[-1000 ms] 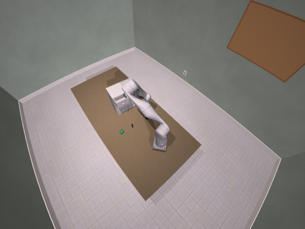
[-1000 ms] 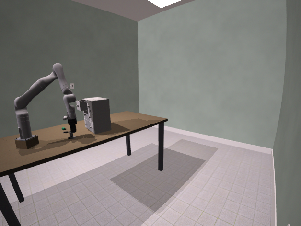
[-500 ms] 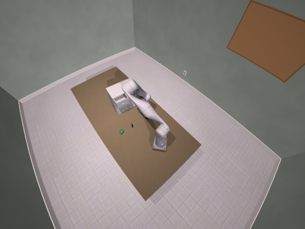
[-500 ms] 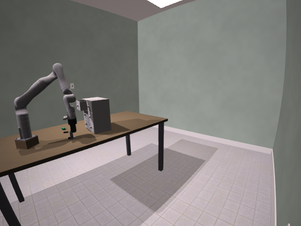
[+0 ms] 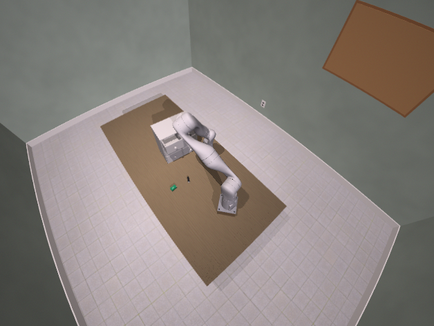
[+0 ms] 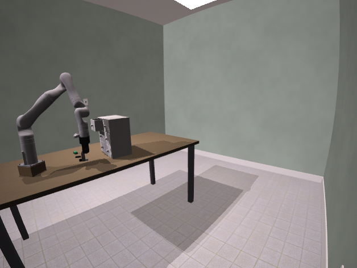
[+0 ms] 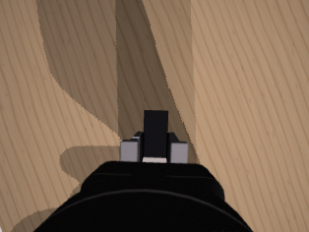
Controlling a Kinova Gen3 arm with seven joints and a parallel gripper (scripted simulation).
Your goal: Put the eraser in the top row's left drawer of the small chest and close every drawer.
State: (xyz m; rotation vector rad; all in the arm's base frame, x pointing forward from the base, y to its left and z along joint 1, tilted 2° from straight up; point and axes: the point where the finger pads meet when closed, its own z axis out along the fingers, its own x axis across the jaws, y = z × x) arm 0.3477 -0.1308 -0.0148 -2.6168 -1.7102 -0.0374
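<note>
My hand is 20 mm short of the black stick-shaped object, 210 mm to the right of it and 40 mm above it. The rest, counted from my hand: green eraser: 40 mm ahead, 330 mm to the left, 40 mm below.
</note>
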